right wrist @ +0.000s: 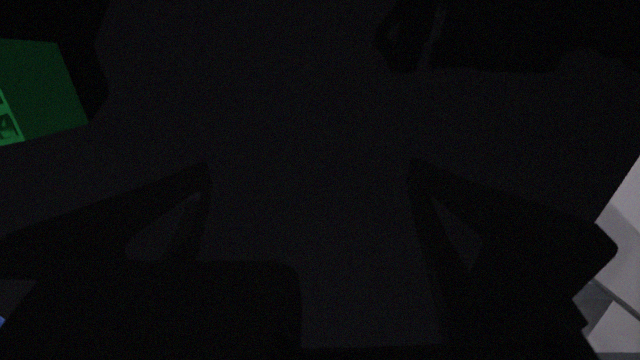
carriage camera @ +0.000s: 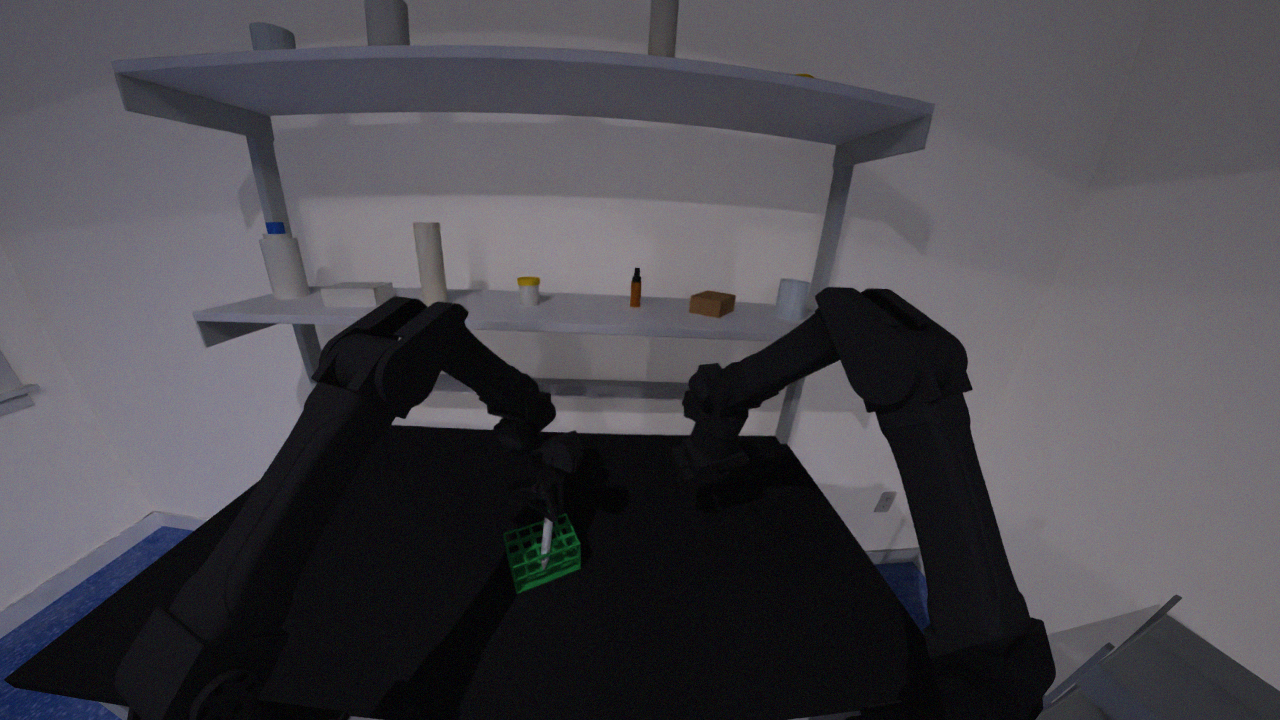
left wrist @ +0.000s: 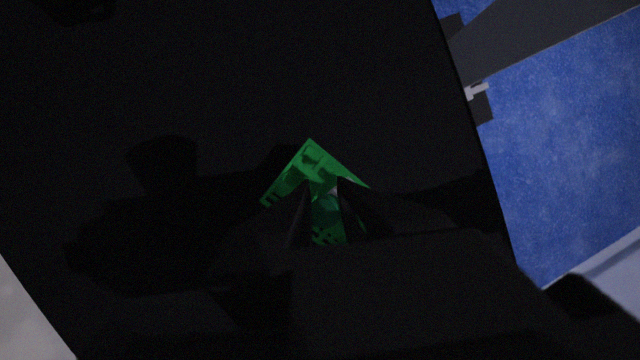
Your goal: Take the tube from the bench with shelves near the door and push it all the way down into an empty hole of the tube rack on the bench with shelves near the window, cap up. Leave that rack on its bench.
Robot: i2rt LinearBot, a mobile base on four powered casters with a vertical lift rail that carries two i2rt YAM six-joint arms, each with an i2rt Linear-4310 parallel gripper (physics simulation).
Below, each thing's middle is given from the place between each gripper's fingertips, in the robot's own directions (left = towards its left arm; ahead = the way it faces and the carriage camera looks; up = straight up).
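The green tube rack (carriage camera: 565, 553) is in my sight, with my right gripper 310 mm to the right of it, 140 mm above it and 70 mm past it.
From my left hand, I find the green tube rack 100 mm below and 30 mm to the left.
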